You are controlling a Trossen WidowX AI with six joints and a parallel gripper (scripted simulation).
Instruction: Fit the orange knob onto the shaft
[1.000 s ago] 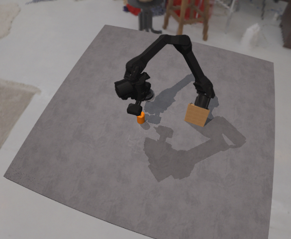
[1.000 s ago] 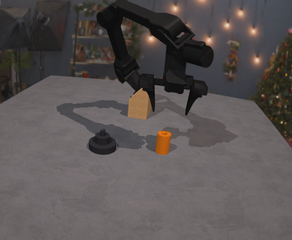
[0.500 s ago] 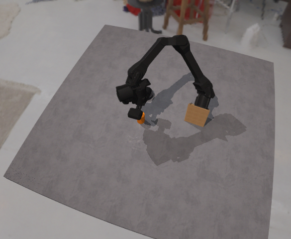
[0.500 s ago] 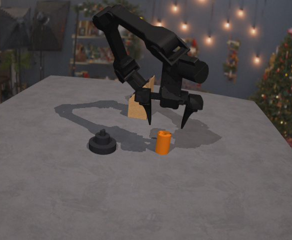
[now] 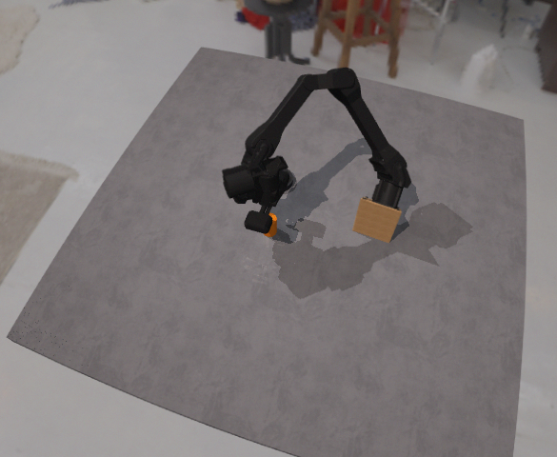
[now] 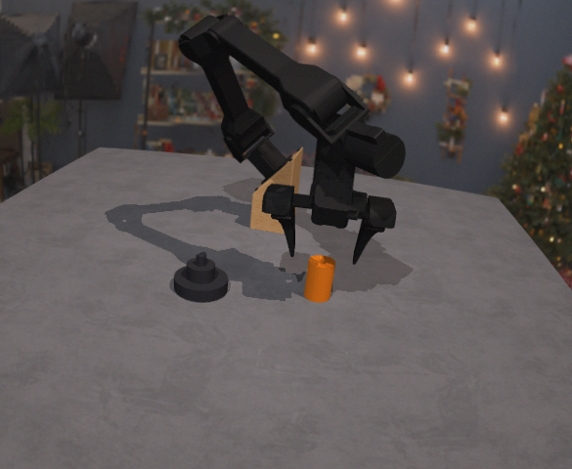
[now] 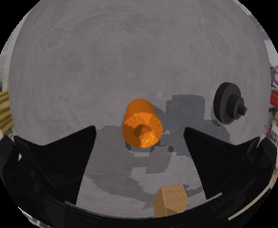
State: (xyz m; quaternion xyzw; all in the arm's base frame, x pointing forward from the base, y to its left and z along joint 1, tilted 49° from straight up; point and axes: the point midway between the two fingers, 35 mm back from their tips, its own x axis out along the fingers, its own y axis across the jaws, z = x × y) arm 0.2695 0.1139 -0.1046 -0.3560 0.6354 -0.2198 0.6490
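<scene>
My gripper tip is now 3 cm above the orange knob. Also, from my gripper tip: dark round pedestal: 6 cm ahead, 17 cm to the right, 3 cm below.
</scene>
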